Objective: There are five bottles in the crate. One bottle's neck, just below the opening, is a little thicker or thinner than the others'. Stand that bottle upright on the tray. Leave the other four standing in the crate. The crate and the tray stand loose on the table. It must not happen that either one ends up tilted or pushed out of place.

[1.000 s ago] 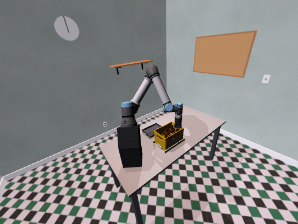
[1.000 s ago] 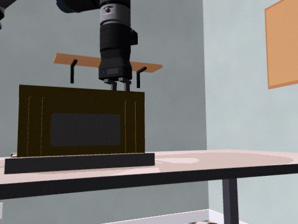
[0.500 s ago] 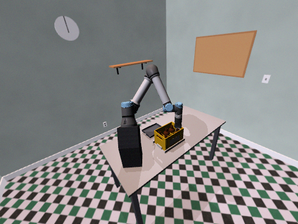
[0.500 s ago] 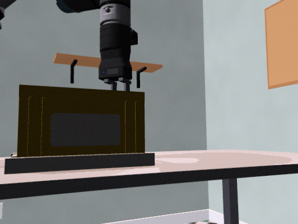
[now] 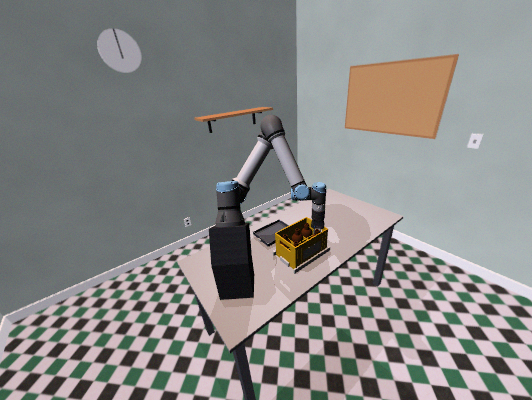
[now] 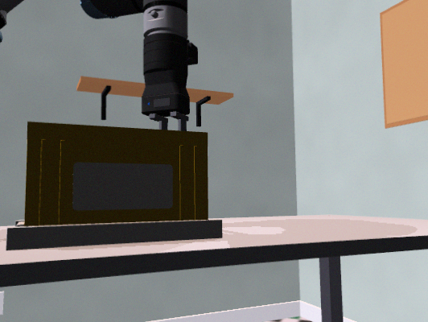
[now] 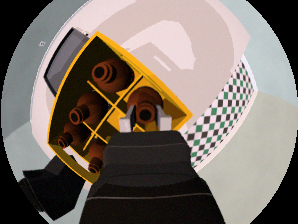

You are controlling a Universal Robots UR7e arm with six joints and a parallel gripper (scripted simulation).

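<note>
Right now my hand is 10 mm past the brown bottle, 90 mm to the right of it and 70 mm above it. The rest, counted from my hand: dark tray 150 mm behind, 310 mm to the left, 150 mm below; then crate 100 mm behind, 30 mm to the left, 80 mm below.
</note>
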